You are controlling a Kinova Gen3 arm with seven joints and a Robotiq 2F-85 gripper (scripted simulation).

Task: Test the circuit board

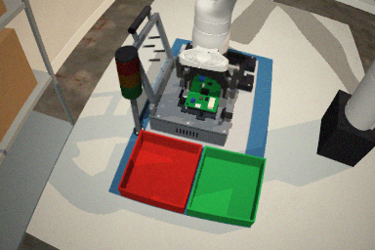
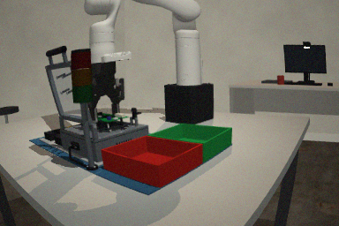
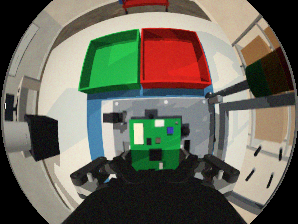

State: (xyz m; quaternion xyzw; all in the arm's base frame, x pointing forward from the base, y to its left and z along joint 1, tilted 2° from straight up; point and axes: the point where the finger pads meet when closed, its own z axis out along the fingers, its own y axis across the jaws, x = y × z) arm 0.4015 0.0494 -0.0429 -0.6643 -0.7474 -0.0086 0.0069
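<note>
The green circuit board lies right at my hand. The rest, counted from my hand: tester lid: 130 mm ahead, 90 mm above, 10 mm to the left; green bin: 190 mm to the left, 120 mm behind, 70 mm below; red bin: 200 mm to the left, 70 mm below, 20 mm ahead.
</note>
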